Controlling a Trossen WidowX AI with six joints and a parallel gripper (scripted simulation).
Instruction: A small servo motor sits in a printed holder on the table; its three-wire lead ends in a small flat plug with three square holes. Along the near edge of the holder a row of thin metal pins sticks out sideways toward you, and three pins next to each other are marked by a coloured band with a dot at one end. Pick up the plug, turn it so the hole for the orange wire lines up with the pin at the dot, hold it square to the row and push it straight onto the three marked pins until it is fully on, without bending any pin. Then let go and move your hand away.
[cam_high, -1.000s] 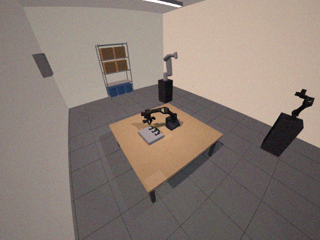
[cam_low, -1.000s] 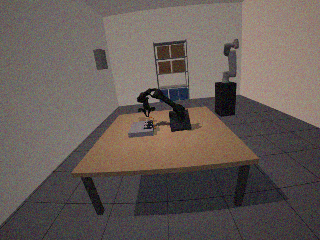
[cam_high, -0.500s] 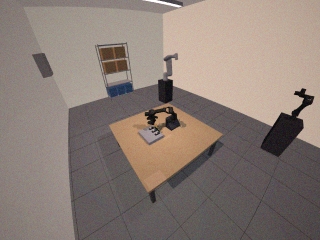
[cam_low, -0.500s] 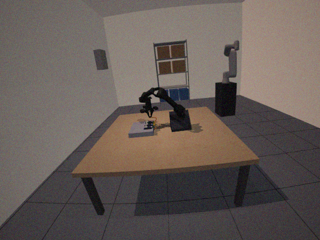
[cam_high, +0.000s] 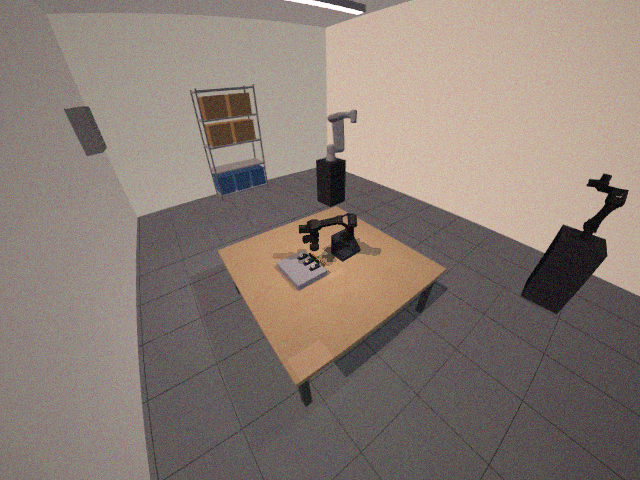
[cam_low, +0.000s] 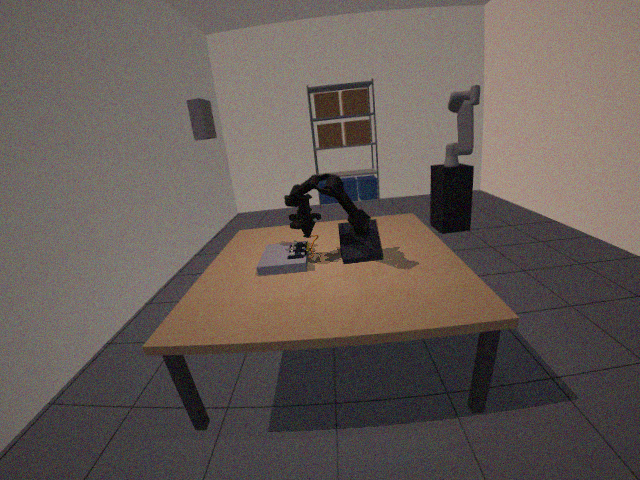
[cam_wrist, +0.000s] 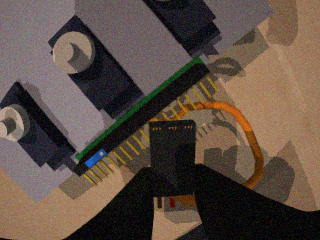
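The blue band is 20 mm ahead of my gripper tip, 50 mm to the left of it and 50 mm below it. Round my gripper tip: grey printed holder: 180 mm ahead, 100 mm below.
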